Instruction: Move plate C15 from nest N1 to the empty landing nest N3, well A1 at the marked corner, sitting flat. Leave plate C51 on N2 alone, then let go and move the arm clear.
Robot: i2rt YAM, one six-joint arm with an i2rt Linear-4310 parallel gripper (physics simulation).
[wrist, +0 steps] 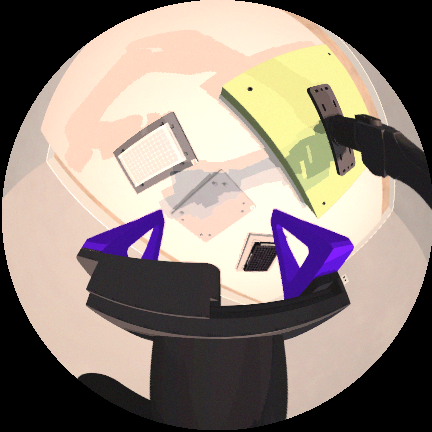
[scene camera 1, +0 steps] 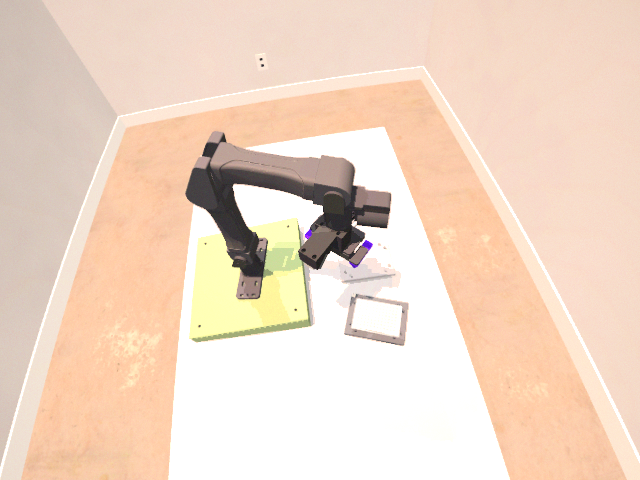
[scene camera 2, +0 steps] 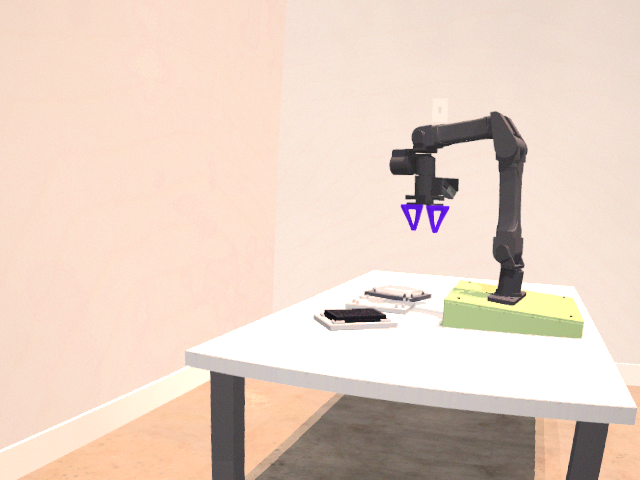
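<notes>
My gripper is open and empty, fingers pointing down, high above the nests. A white plate sits in a dark grey nest. A black plate sits in a light nest; the arm hides both in scene camera 1, and a finger partly covers them in the wrist view. Between these nests lies the empty white nest, with small corner posts. No plate or nest labels are readable.
The arm stands on a yellow-green base block beside the nests. All stand on a white table. The arm's shadow falls across the empty nest. A wall runs beyond the table.
</notes>
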